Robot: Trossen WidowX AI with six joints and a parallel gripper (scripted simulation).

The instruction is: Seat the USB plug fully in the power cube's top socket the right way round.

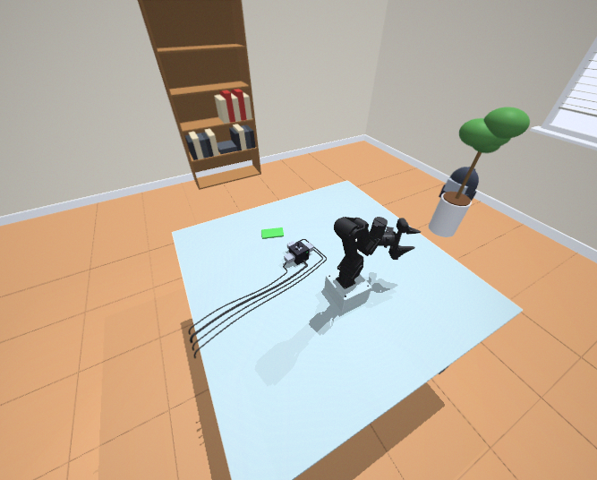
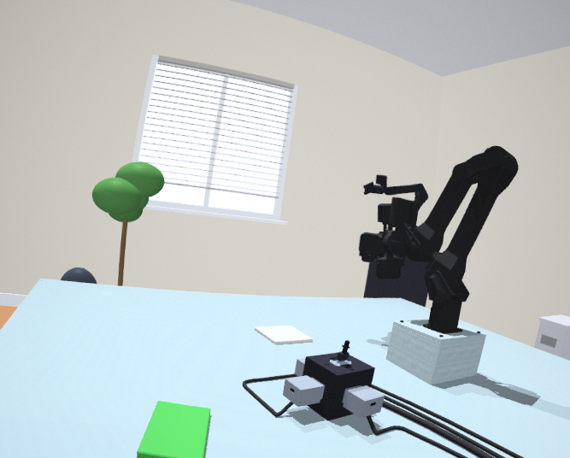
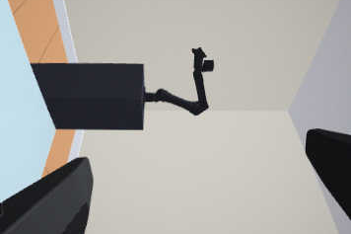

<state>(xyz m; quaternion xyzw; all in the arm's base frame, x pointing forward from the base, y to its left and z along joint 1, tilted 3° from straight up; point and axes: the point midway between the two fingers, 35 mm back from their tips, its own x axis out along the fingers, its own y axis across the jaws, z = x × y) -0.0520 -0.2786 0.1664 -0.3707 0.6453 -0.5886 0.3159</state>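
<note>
My gripper tip is 38 cm short of the grey USB plug, 37 cm to the right of it and 15 cm above it. From my gripper tip the other things lie so: green block: 63 cm ahead, 40 cm to the left, 24 cm below; USB socket: 38 cm ahead, 37 cm to the left, 18 cm below; white flat pad: 29 cm ahead, 24 cm below, 4 cm to the left.
</note>
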